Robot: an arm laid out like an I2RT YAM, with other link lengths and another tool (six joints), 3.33 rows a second.
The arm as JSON. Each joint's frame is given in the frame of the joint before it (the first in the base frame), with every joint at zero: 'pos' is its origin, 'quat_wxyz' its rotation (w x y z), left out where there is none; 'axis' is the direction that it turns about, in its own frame. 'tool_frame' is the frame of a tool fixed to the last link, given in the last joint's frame.
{
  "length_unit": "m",
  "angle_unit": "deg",
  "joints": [
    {
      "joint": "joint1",
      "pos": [
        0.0,
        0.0,
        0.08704
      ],
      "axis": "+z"
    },
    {
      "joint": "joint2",
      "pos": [
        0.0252,
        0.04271,
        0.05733
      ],
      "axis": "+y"
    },
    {
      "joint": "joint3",
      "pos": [
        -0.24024,
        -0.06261,
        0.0
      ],
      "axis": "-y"
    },
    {
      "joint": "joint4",
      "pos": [
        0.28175,
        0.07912,
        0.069
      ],
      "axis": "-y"
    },
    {
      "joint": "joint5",
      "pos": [
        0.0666,
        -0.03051,
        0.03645
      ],
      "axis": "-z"
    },
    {
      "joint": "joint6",
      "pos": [
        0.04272,
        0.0,
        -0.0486
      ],
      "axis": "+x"
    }
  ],
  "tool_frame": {
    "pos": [
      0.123,
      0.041,
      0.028
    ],
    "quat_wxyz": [
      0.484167,
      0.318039,
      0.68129,
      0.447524
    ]
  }
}
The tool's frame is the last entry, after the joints.
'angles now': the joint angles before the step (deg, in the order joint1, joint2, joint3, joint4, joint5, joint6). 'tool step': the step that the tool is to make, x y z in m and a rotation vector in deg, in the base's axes. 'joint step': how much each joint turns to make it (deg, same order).
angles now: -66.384, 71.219, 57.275, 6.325, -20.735, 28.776
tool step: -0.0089, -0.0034, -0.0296, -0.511, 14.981, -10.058
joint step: 3.226, -1.763, 0.978, -11.195, 15.856, -11.002
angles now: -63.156, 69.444, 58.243, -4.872, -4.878, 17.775
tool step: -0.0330, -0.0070, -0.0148, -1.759, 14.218, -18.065
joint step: 5.150, -1.309, 0.738, -6.841, 26.211, -5.260
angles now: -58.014, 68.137, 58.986, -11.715, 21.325, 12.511
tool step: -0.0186, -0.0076, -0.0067, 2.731, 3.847, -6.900
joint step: 0.222, 1.943, 3.242, -6.202, 7.255, 1.277
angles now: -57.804, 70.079, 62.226, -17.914, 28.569, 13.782
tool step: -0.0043, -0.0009, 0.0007, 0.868, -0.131, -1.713
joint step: 0.059, 0.482, 1.222, -2.134, 1.331, 1.494
